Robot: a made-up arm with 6 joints. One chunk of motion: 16 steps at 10 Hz.
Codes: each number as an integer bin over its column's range. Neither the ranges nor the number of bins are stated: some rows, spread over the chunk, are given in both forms.
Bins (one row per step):
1: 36 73 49 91 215 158
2: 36 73 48 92 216 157
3: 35 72 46 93 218 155
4: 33 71 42 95 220 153
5: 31 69 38 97 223 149
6: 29 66 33 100 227 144
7: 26 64 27 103 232 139
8: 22 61 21 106 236 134
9: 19 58 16 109 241 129
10: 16 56 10 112 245 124
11: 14 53 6 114 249 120
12: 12 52 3 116 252 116
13: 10 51 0 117 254 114
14: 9 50 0 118 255 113
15: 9 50 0 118 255 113
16: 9 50 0 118 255 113
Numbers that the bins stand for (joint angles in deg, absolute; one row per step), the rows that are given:
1: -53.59 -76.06 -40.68 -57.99 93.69 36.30
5: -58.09 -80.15 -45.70 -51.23 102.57 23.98
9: -68.87 -91.39 -55.73 -37.73 122.55 -3.39
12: -75.16 -97.53 -61.66 -29.85 134.76 -21.18
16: -77.86 -99.57 -63.03 -27.59 138.09 -25.28
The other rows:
2: -53.59 -76.06 -41.13 -56.86 94.80 34.93
3: -54.49 -77.08 -42.05 -55.74 97.02 32.19
4: -56.29 -78.10 -43.87 -53.49 99.24 29.45
6: -59.89 -83.21 -47.98 -47.86 107.01 17.14
7: -62.58 -85.26 -50.71 -44.48 112.56 10.30
8: -66.18 -88.33 -53.45 -41.10 117.00 3.45
10: -71.57 -93.44 -58.47 -34.35 126.99 -10.23
11: -73.37 -96.51 -60.29 -32.10 131.43 -15.70
13: -76.96 -98.55 -63.03 -28.72 136.98 -23.91
14: -77.86 -99.57 -63.03 -27.59 138.09 -25.28
15: -77.86 -99.57 -63.03 -27.59 138.09 -25.28

